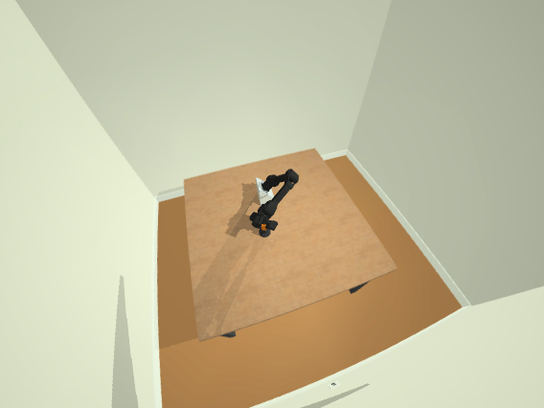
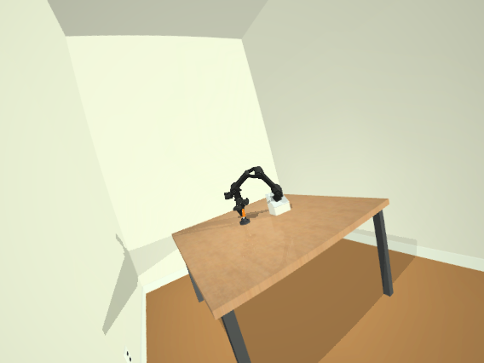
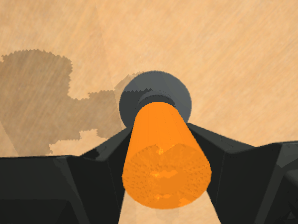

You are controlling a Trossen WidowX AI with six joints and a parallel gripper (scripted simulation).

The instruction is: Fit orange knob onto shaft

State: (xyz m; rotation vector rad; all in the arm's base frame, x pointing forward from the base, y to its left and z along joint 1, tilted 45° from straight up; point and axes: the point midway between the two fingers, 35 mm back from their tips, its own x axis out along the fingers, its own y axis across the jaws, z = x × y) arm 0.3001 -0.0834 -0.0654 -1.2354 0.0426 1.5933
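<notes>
My gripper tip is 3 cm below the orange knob. The rest, counted from my gripper tip: pedestal: 4 cm below.
</notes>
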